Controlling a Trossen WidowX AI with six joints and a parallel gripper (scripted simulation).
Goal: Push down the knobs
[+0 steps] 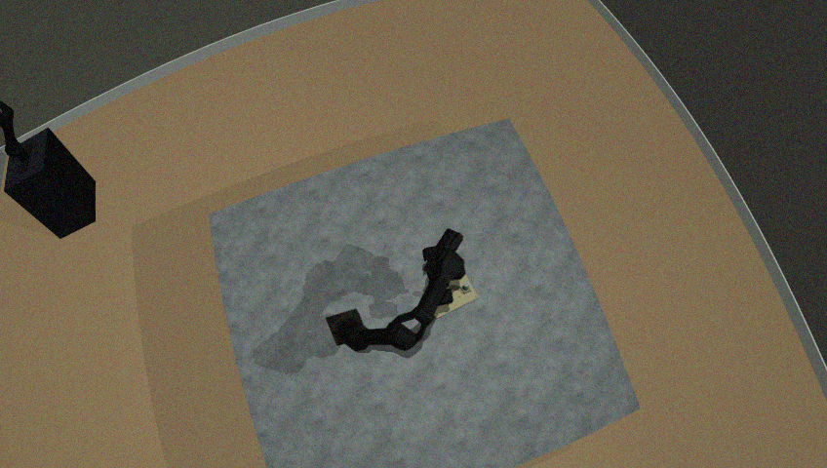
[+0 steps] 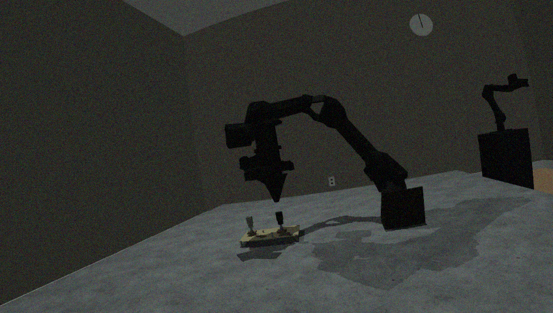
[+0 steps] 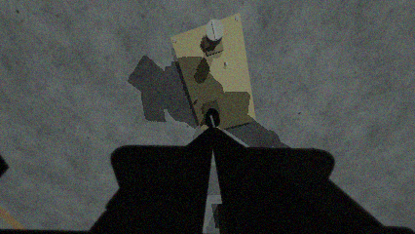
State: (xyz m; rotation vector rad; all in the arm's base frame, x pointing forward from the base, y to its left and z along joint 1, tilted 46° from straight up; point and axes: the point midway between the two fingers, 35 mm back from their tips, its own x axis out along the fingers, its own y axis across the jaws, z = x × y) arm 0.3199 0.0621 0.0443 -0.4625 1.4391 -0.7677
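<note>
The dark knob lies 40 mm below my gripper tip. The rest, counted from my gripper tip: light grey knob: 90 mm ahead, 20 mm to the right, 50 mm below.
</note>
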